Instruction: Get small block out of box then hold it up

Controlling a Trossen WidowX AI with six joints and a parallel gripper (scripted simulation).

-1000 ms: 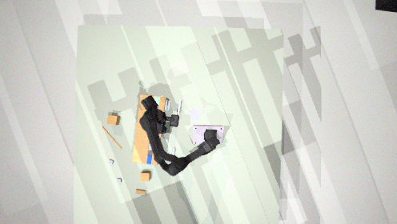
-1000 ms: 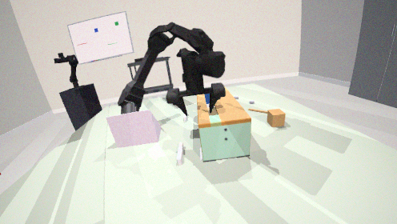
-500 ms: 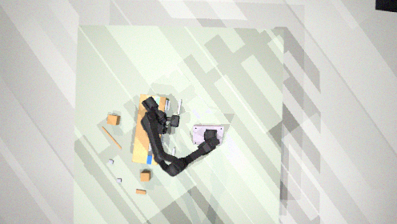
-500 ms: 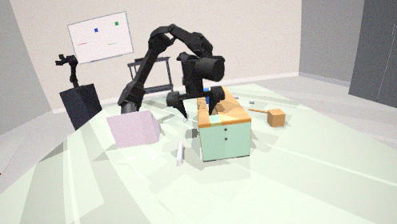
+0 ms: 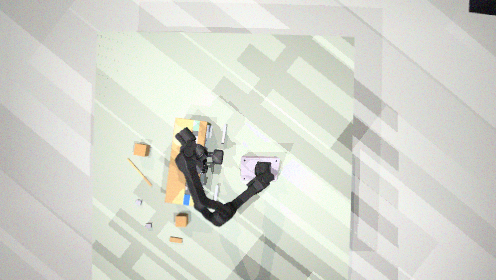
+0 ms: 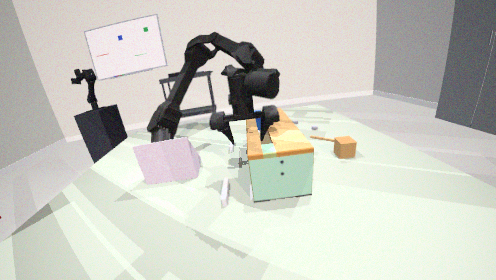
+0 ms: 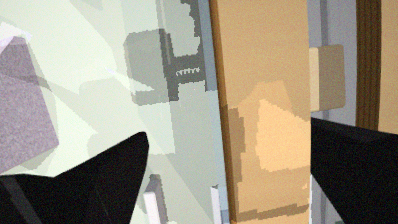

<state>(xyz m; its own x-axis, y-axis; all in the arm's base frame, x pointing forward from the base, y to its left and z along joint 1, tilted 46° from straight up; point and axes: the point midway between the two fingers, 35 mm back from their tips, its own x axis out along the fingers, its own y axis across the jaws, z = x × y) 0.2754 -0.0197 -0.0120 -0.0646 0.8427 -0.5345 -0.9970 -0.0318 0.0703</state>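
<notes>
Right now the tan block is 5 cm ahead of my gripper tip and 2 cm to the left of it. Also, from my gripper tip: box: 4 cm ahead, 3 cm below, 2 cm to the left; then orange piece: 43 cm to the left, 12 cm ahead, 8 cm below; then thin stick: 33 cm ahead, 11 cm to the left, 9 cm below.
</notes>
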